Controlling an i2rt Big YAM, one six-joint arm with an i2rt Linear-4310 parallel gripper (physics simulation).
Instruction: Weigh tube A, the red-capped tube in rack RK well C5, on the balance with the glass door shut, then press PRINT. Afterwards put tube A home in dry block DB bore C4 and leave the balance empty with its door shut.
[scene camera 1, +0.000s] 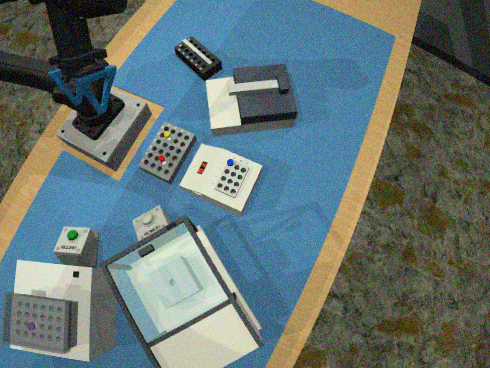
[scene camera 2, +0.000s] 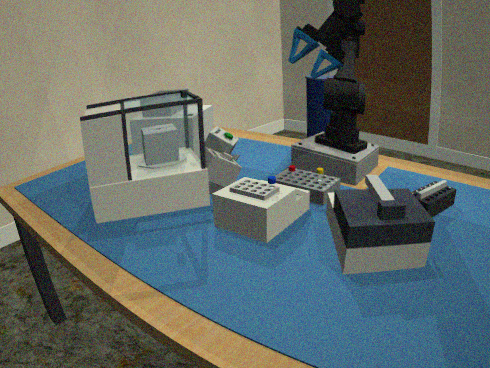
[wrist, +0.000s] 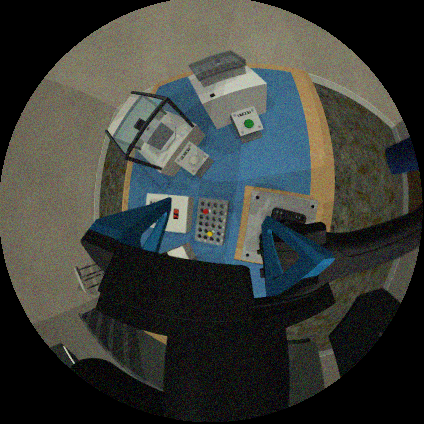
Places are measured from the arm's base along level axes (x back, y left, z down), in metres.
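Pixels of known places: gripper, fingertip midpoint: (scene camera 1: 89, 108) (scene camera 2: 301, 70) (wrist: 220, 212); arm's base, link origin: (scene camera 1: 99, 115) (scene camera 2: 341, 144).
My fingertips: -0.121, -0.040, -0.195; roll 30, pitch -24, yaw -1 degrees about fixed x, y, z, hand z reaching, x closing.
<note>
For each thing: its middle in the pictures, then the offset to it from my fingertips, as dx, dy, dz.
- red-capped tube, body centre: (scene camera 2: 292, 176) (scene camera 1: 163, 161) (wrist: 207, 210) -0.086, +0.031, +0.222
- grey rack, body centre: (scene camera 2: 305, 185) (scene camera 1: 167, 152) (wrist: 211, 220) -0.074, +0.058, +0.239
- yellow-capped tube, body centre: (scene camera 2: 319, 179) (scene camera 1: 168, 138) (wrist: 211, 231) -0.062, +0.086, +0.222
- white dry block, body centre: (scene camera 2: 263, 200) (scene camera 1: 220, 177) (wrist: 166, 211) -0.221, +0.065, +0.219
- blue-capped tube, body centre: (scene camera 2: 271, 190) (scene camera 1: 230, 165) -0.231, +0.092, +0.189
- glass-walled balance, body centre: (scene camera 1: 175, 280) (scene camera 2: 161, 145) (wrist: 156, 133) -0.270, -0.166, +0.142
- tall white machine, body centre: (scene camera 1: 61, 286) (scene camera 2: 187, 125) (wrist: 230, 91) -0.071, -0.322, +0.159
- dark-lidded box, body centre: (scene camera 2: 375, 212) (scene camera 1: 249, 97) -0.174, +0.269, +0.203
- small black rack, body centre: (scene camera 2: 431, 197) (scene camera 1: 197, 56) +0.023, +0.328, +0.230
The red-capped tube (scene camera 1: 161, 158) (scene camera 2: 292, 168) (wrist: 206, 211) stands in the grey rack (scene camera 1: 159, 173) (scene camera 2: 317, 194) (wrist: 227, 215), which also holds a yellow-capped tube (scene camera 1: 167, 134) (scene camera 2: 320, 171) (wrist: 209, 234). The white dry block (scene camera 1: 207, 182) (scene camera 2: 240, 215) (wrist: 184, 225) beside it holds a blue-capped tube (scene camera 1: 230, 162) (scene camera 2: 272, 179). The glass-walled balance (scene camera 1: 210, 335) (scene camera 2: 150, 197) shows no tube; I cannot tell whether its door is shut. A box with a pale button (scene camera 1: 148, 219) (wrist: 193, 160) stands beside it, its label unreadable. My gripper (scene camera 1: 90, 102) (scene camera 2: 302, 69) (wrist: 220, 212) is open and empty, high near the arm's base.
A box with a green button (scene camera 1: 72, 234) (scene camera 2: 228, 135) (wrist: 249, 123) stands near a tall white machine (scene camera 1: 55, 277) (wrist: 235, 95). A dark-lidded box (scene camera 1: 265, 107) (scene camera 2: 382, 230) and a small black rack (scene camera 1: 198, 57) (scene camera 2: 435, 200) stand on the dry block's other side.
</note>
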